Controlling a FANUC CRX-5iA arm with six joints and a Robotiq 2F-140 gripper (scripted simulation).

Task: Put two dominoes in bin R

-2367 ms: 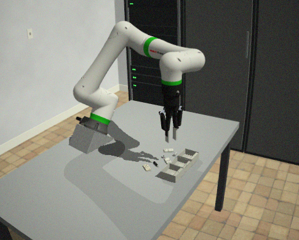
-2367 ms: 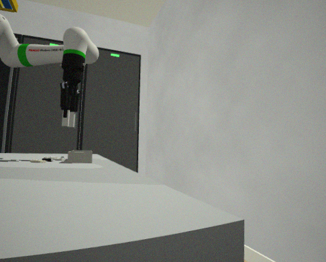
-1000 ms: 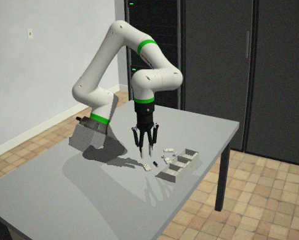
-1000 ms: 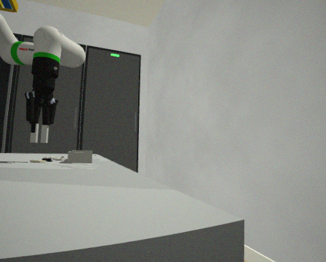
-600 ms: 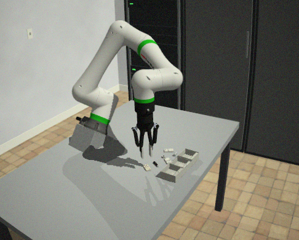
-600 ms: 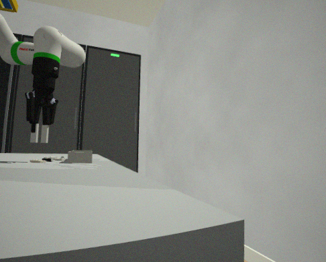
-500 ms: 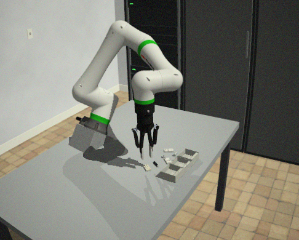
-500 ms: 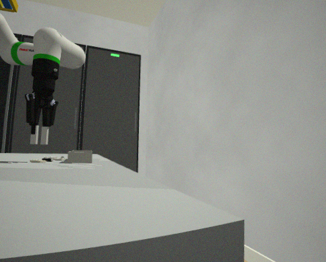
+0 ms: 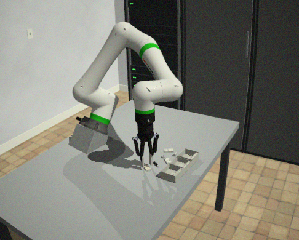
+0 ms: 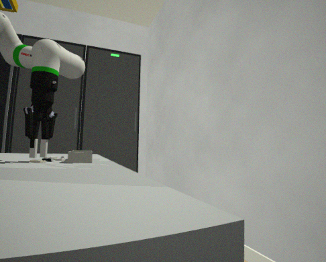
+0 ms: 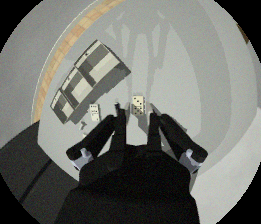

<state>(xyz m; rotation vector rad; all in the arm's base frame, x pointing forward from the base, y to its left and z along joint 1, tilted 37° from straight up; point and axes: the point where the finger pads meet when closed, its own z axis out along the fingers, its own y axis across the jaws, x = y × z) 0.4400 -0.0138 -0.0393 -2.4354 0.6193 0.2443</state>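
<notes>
Now: the cream domino 4 cm below my hand. From my hand the other things lie so: pale two-compartment bin block (13 cm ahead, 11 cm to the left, 3 cm below); small dark object (2 cm ahead, 5 cm to the left, 4 cm below).
</notes>
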